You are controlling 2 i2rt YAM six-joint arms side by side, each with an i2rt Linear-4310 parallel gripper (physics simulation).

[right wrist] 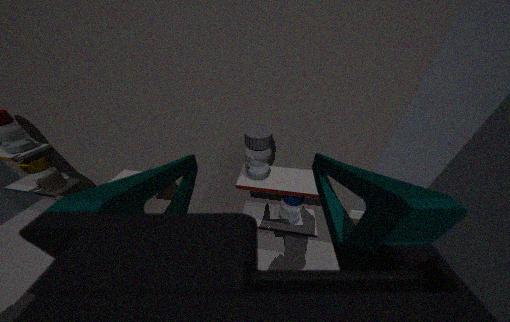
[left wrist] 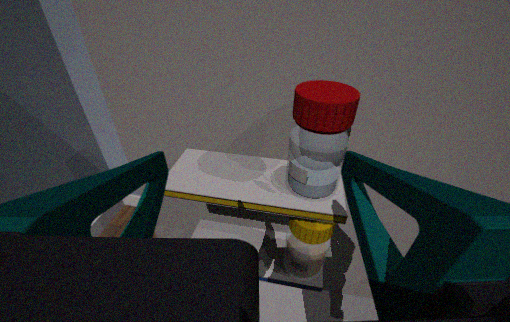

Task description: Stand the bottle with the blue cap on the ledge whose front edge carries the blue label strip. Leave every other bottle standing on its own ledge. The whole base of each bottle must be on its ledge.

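Frame: origin at the left arm's base, x left, y back, z up, level; centimetres.
Seen in the pictures: left gripper, between the fingertips: (left wrist: 254,161); right gripper, between the fingertips: (right wrist: 254,160).
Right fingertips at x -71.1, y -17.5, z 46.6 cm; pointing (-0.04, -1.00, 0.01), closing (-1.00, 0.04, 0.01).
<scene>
Offsets run from my right fingertips to a thing's top centre. "pt": to the spot under its first point.
The bottle with the blue cap @(dx -9.8, dy -16.1, dz -20.2 cm) (right wrist: 291,212) stands upright on a lower ledge @(pt dx +0.0, dy -18.0, dz -30.7 cm) (right wrist: 252,212) whose strip looks dark, in the right wrist view. The ledge with the blue strip @(pt dx +76.7, dy -36.0, dz -30.7 cm) (left wrist: 220,230) is the lower one in the left wrist view; a yellow-capped bottle @(dx +64.4, dy -30.5, dz -20.2 cm) (left wrist: 307,250) (right wrist: 34,165) stands at its right side. My left gripper (left wrist: 254,161) is open and empty, facing the upper ledge there. My right gripper (right wrist: 254,160) is open and empty; the blue-capped bottle shows lower in the view, between its fingers. The black gripper body hides part of each lower area.
A red-capped bottle @(dx +65.1, dy -31.4, dz -6.2 cm) (left wrist: 320,150) (right wrist: 5,118) stands on the upper ledge with the yellow strip @(dx +71.4, dy -32.6, dz -16.7 cm) (left wrist: 225,172). A grey-capped bottle @(dx -1.4, dy -18.3, dz -6.2 cm) (right wrist: 258,155) stands on the upper ledge with the red strip @(dx -7.0, dy -16.6, dz -16.7 cm) (right wrist: 295,180). Another pale ledge @(dx +32.2, dy -24.6, dz -23.7 cm) (right wrist: 125,174) shows partly behind the right gripper's left finger.
</scene>
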